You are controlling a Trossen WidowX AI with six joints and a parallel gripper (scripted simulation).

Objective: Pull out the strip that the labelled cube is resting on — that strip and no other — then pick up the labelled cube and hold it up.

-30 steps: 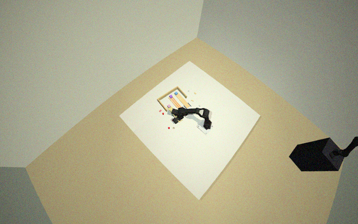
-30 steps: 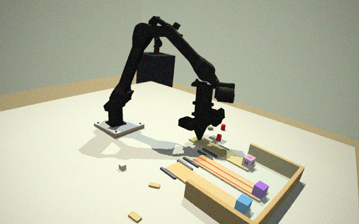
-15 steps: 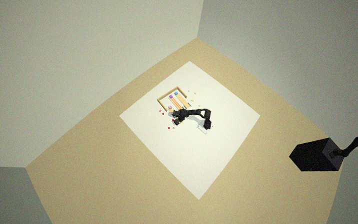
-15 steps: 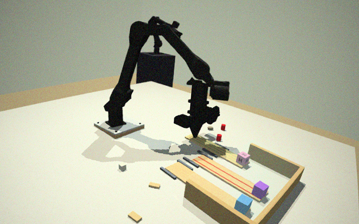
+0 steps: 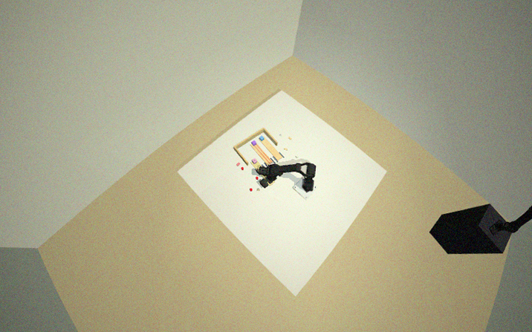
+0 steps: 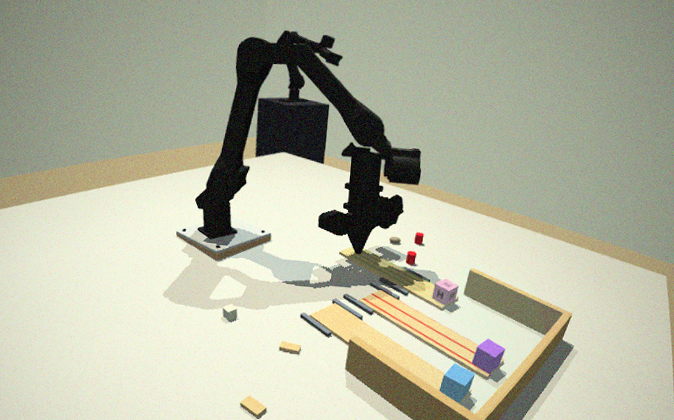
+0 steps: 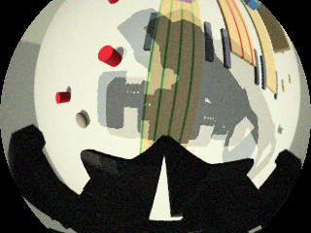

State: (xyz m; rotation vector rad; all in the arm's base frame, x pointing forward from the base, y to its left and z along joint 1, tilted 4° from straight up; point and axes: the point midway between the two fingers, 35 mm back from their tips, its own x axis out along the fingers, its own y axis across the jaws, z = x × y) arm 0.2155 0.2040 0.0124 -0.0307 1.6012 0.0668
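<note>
My gripper tip is 100 mm short of the strip. Round my gripper tip: grey cube 40 mm ahead, 320 mm to the right; labelled cube 210 mm ahead, 10 mm to the left, 20 mm above; grey disc 300 mm ahead, 340 mm to the right.
</note>
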